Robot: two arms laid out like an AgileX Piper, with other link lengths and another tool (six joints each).
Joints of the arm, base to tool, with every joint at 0 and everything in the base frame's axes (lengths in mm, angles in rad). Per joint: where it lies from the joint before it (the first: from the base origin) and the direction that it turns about. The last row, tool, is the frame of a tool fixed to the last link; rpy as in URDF.
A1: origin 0.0 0.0 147.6 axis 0 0 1
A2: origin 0.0 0.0 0.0 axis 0 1 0
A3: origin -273.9 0.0 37.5 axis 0 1 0
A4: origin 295.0 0.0 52.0 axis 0.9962 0 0.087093
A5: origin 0.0 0.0 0.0 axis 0 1 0
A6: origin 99.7 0.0 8.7 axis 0.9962 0 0.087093
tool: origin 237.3 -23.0 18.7 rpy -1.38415 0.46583 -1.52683
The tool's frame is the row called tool.
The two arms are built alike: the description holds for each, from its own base.
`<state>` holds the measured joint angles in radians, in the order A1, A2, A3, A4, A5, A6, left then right.
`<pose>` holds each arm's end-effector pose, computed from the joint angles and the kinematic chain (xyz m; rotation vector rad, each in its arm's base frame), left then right.
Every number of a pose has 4 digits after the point. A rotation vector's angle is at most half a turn.
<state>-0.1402 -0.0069 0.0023 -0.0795 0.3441 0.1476 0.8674 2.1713 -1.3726 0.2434 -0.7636 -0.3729</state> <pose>0.3386 -0.0799 0.1491 -0.7433 1.6799 -0.9087 0.5505 0.5270 0.1920 -1.2215 0.8144 -0.5024</pose>
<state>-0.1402 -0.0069 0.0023 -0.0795 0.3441 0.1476 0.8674 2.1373 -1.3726 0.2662 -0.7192 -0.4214</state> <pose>0.3386 -0.0799 0.1491 -0.7433 1.6799 -0.9087 0.5511 0.5244 0.2028 -1.2425 0.8090 -0.5251</pose>
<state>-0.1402 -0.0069 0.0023 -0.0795 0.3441 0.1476 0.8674 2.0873 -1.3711 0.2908 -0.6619 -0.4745</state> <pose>0.3386 -0.0799 0.1491 -0.7433 1.6799 -0.9087 0.5498 0.5214 0.2204 -1.2636 0.8002 -0.5447</pose>
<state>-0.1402 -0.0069 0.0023 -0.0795 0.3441 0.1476 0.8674 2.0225 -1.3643 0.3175 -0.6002 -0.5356</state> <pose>0.3386 -0.0799 0.1491 -0.7433 1.6799 -0.9087 0.5458 0.5169 0.2443 -1.2831 0.7841 -0.5653</pose>
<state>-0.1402 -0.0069 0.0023 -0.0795 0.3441 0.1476 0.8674 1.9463 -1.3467 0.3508 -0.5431 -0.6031</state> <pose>0.3386 -0.0799 0.1491 -0.7433 1.6799 -0.9087 0.5394 0.5088 0.2710 -1.2983 0.7663 -0.5875</pose>
